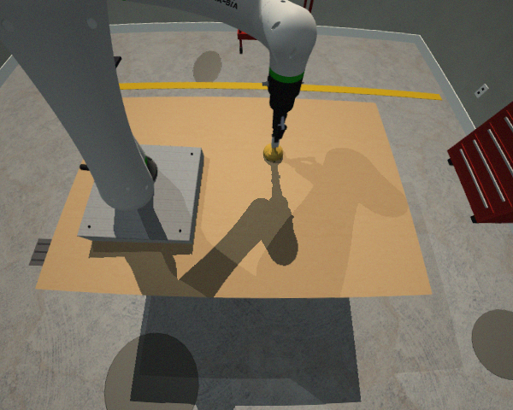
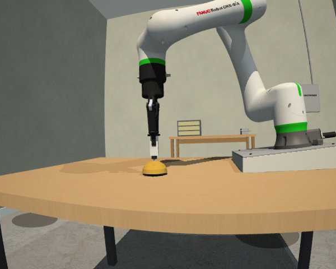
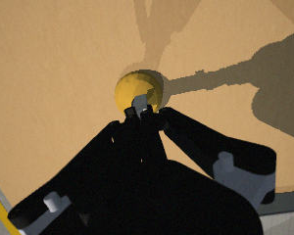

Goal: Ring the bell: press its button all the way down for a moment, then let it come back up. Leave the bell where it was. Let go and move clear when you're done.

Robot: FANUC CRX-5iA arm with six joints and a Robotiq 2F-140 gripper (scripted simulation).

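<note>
My hand is 4 cm above the black bell button and 1 cm to the right of it. Also, from my hand: yellow dome bell 6 cm below, 1 cm to the left.
</note>
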